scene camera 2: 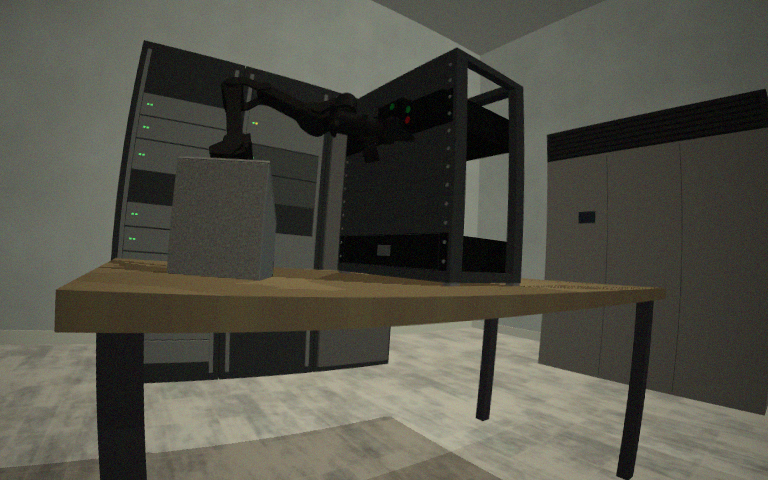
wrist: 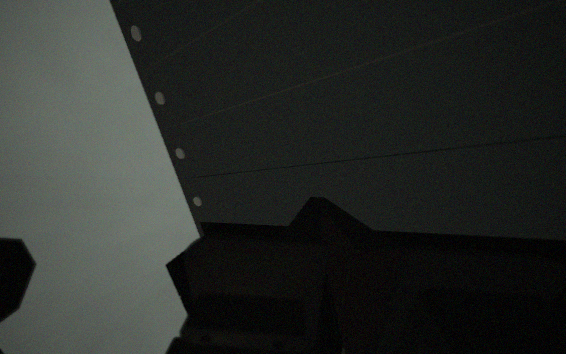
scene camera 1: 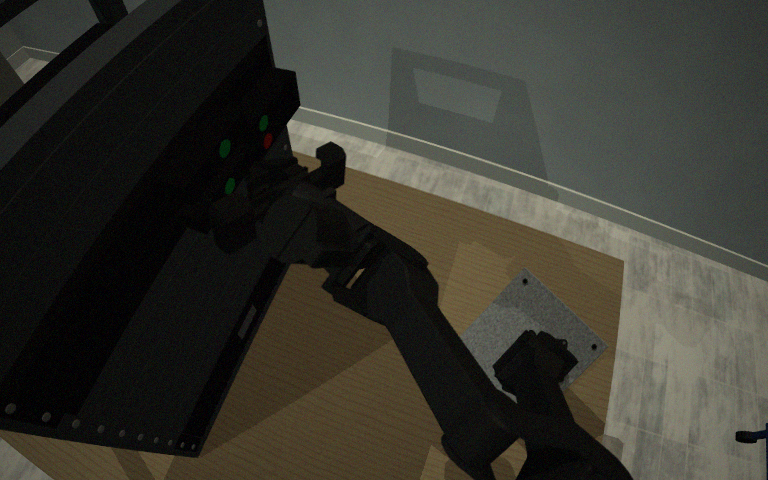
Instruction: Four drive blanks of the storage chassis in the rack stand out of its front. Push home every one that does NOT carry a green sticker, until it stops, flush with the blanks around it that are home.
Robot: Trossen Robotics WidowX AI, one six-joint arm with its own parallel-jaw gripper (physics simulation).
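Frame: origin at the arm's base, x ahead, y up, z right, level; metres.
Seen in the pictures: gripper, fingertip midpoint: [scene camera 2: 414, 139] [wrist: 316, 204]; arm's base, link origin: [scene camera 2: 214, 188] [scene camera 1: 544, 359].
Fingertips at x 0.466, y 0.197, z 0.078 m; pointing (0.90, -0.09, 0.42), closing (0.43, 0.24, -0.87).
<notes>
Offsets run from my fingertips to a thing's top centre.
The black storage chassis [scene camera 1: 287, 87] [scene camera 2: 437, 106] sits high in the rack @(dx +0.159, dy +0.221, dz -0.107 m) [scene camera 2: 457, 181] [scene camera 1: 127, 28]. A red sticker @(dx -0.040, dy +0.048, dz +0.013 m) [scene camera 1: 267, 140] [scene camera 2: 407, 120] and green stickers [scene camera 1: 263, 122] [scene camera 1: 224, 148] [scene camera 1: 229, 185] show on its dark front; two green stickers [scene camera 2: 391, 106] [scene camera 2: 407, 109] also show in scene camera 2. The blanks' outlines are too dark to tell how far each stands out. My gripper [scene camera 1: 250, 174] [scene camera 2: 411, 137] [wrist: 316, 204] is shut and empty, close to the chassis front, low beside the red sticker. It hides the lower part of the front. No sticker shows in the wrist view.
Grey panels [wrist: 380, 125] lie above the chassis, edged by screws. A lower black unit [scene camera 2: 413, 249] with a small label sits at the rack's bottom. The arm's base stands on a grey pedestal [scene camera 1: 509, 311] [scene camera 2: 220, 220] on the wooden table [scene camera 1: 317, 384] [scene camera 2: 186, 311].
</notes>
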